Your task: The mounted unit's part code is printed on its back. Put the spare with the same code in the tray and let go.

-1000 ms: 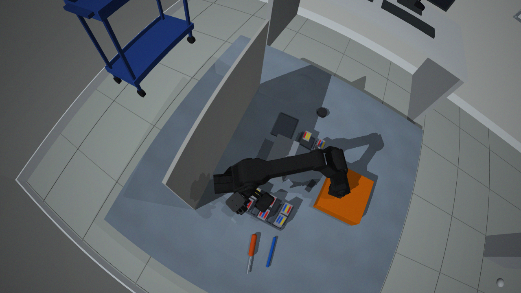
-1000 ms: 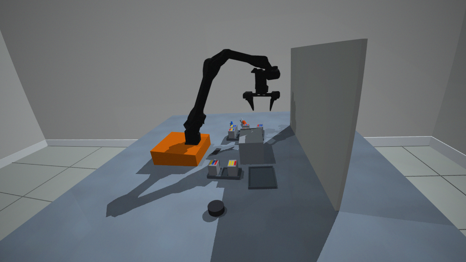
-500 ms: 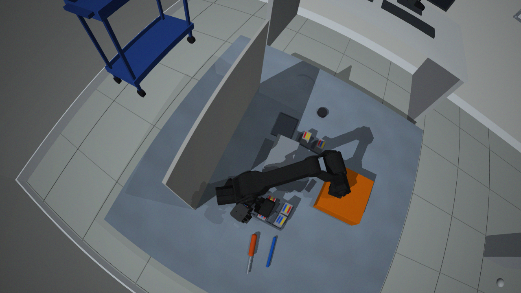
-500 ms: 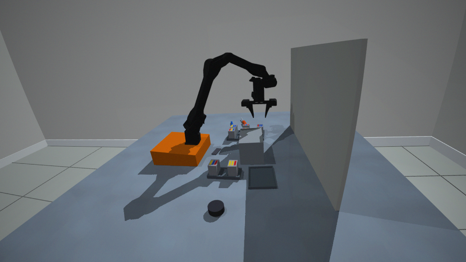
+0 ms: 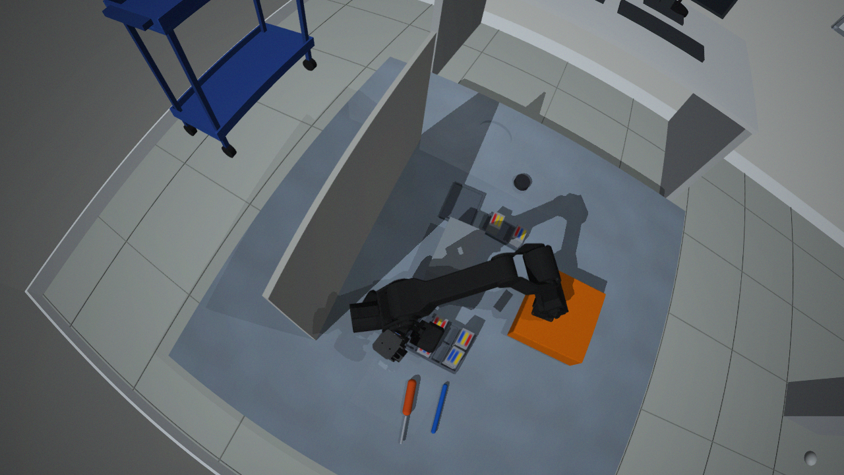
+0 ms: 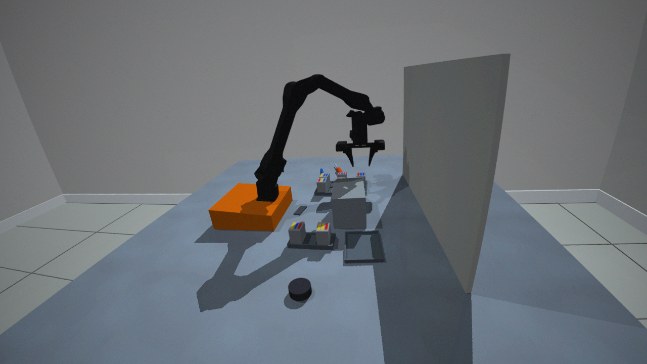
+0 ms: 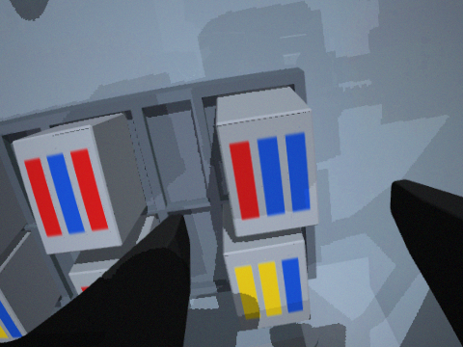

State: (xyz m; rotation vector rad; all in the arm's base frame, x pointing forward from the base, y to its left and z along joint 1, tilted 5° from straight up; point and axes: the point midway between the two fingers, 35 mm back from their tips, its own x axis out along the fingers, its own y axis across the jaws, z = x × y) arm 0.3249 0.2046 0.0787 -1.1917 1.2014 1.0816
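Now: gripper tip 40 mm above the grey spare. Round my gripper tip: grey wall panel 200 mm ahead, 240 mm to the right, 140 mm above; blue pen 180 mm behind, 150 mm to the left, 80 mm below; mounted unit 50 mm behind, 230 mm to the right, 30 mm below.
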